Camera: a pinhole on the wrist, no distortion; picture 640 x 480 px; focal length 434.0 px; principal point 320.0 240.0 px. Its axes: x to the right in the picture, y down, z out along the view. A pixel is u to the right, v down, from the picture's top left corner.
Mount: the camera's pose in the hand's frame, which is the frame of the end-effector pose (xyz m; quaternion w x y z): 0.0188 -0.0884 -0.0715 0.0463 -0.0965 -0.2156 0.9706
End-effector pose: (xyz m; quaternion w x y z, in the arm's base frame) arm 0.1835 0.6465 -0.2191 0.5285 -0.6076 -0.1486 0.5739
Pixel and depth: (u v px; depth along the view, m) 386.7 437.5 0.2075
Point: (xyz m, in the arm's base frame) 0.2167 0.7320 0.0347
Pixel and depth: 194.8 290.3 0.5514
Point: 0.0108 1.0443 0.1603
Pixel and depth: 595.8 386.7 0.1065
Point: 0.2317 0.6506 -0.0549
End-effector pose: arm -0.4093 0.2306 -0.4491 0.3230 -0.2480 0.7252 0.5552
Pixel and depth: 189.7 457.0 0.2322
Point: -0.1991 0.2466 -0.6826
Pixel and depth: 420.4 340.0 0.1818
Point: -0.2151 0.2427 -0.5402
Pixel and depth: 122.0 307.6 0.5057
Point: -0.1409 0.4965 -0.8729
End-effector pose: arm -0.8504 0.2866 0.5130 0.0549 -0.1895 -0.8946 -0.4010
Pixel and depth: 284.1 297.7 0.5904
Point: -0.9285 0.3375 -0.0733
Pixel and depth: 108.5 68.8 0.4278
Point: -1.0121 0.5512 0.1725
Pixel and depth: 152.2 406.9 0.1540
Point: -0.9681 0.2069 0.3417
